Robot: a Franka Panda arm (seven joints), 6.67 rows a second.
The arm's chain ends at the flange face. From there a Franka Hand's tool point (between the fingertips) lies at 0.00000 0.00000 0.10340 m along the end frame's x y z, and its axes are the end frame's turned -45 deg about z.
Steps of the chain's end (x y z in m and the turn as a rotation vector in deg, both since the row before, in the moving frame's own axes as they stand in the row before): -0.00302 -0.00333 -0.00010 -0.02 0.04 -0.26; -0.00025 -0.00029 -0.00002 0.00 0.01 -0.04; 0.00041 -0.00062 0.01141 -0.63 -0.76 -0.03; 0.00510 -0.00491 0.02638 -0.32 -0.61 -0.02; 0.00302 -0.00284 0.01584 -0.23 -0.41 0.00; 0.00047 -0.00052 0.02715 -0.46 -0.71 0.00; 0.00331 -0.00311 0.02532 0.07 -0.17 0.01; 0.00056 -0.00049 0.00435 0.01 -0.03 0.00; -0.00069 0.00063 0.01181 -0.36 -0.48 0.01
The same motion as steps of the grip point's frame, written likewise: 0.00024 -0.00441 -0.00010 -0.04 0.01 -0.26; 0.00004 -0.00037 -0.00002 -0.01 0.01 -0.04; -0.00105 -0.00031 0.01139 0.09 -0.98 -0.03; 0.00589 -0.00024 0.02637 0.21 -0.66 -0.02; 0.00333 -0.00010 0.01584 0.13 -0.45 0.00; -0.00079 -0.00035 0.02714 0.18 -0.83 0.00; 0.00441 -0.00016 0.02532 0.17 -0.07 0.01; 0.00072 0.00000 0.00435 0.03 -0.01 0.00; -0.00201 -0.00020 0.01180 0.08 -0.59 0.01
